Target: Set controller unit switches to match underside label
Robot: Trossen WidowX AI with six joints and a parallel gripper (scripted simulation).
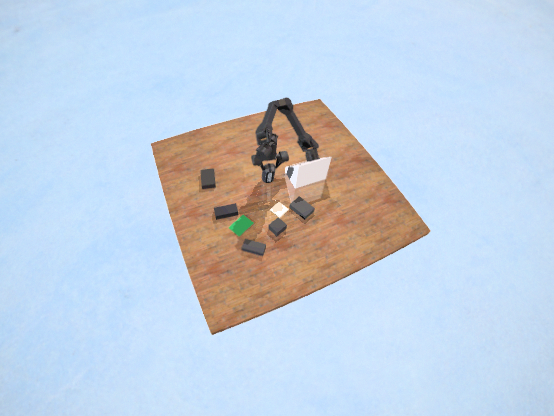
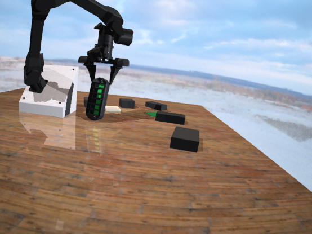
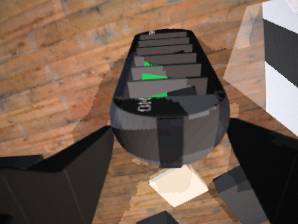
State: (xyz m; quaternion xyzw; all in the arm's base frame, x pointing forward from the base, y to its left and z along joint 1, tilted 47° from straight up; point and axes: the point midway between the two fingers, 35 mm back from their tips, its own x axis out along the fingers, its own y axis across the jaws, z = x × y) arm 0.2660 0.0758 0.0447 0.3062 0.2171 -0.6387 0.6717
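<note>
Right now the white tile is 18 cm to the left of my gripper tip and 13 cm below it. Also, from my gripper tip: green tile 22 cm ahead, 21 cm to the left, 13 cm below; then dark block 32 cm ahead, 14 cm to the right, 12 cm below.
</note>
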